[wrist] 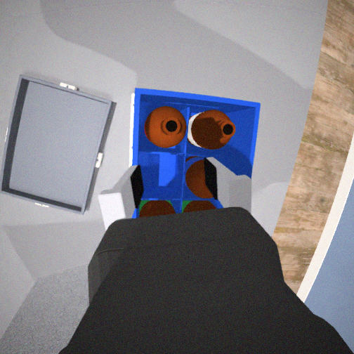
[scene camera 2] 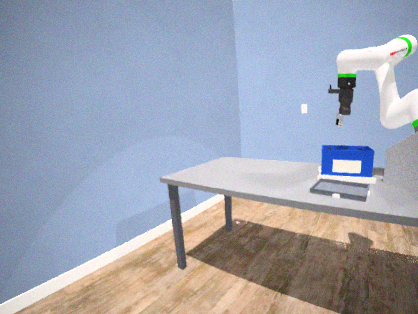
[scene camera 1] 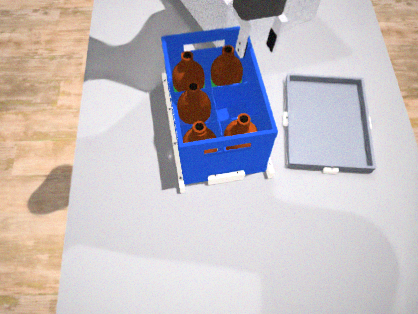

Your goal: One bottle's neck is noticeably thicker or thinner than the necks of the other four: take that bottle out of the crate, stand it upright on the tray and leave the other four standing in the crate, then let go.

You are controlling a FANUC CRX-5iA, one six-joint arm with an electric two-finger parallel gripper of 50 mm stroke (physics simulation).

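Places are measured from the arm's base along level axes (x left, y back, z up), in metres.
Pixels of known places: gripper, fingertip midpoint: (scene camera 2: pixel 338 125) (scene camera 1: pixel 255 50).
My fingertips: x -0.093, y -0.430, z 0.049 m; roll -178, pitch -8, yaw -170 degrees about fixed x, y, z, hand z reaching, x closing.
Ahead of a thing's pixels: the offset from my fingertips to its top centre. "spot": to the spot under its first point. Level surfaces: height alone.
The blue crate {dx -0.056, dy +0.047, dz -0.129 m} (scene camera 1: pixel 192 162) (scene camera 2: pixel 367 162) (wrist: pixel 200 96) holds several upright brown bottles. In scene camera 1 they are back left (scene camera 1: pixel 188 74), back right (scene camera 1: pixel 227 70), middle left (scene camera 1: pixel 194 106), front left (scene camera 1: pixel 199 134) and front right (scene camera 1: pixel 242 126); the middle right compartment is empty. The wrist view shows the front right bottle (wrist: pixel 162 135) and front left bottle (wrist: pixel 207 135) whole; the others are partly hidden by the gripper. I cannot tell which neck differs. My gripper (scene camera 1: pixel 257 41) (scene camera 2: pixel 339 121) (wrist: pixel 173 174) is open and empty, above the crate. The grey tray {spot: dx +0.205, dy +0.000, dz -0.299 m} (scene camera 1: pixel 325 125) (scene camera 2: pixel 340 189) (wrist: pixel 55 145) is empty.
The tray lies beside the crate, right of it in scene camera 1, with a narrow gap between them. White brackets {spot: dx -0.057, dy -0.101, dz -0.277 m} (scene camera 1: pixel 226 177) line the crate's base, and small white stops {spot: dx +0.176, dy -0.119, dz -0.290 m} (scene camera 1: pixel 330 170) touch the tray. Both stand on the grey table {dz -0.304 m} (scene camera 1: pixel 165 225) (scene camera 2: pixel 240 175).
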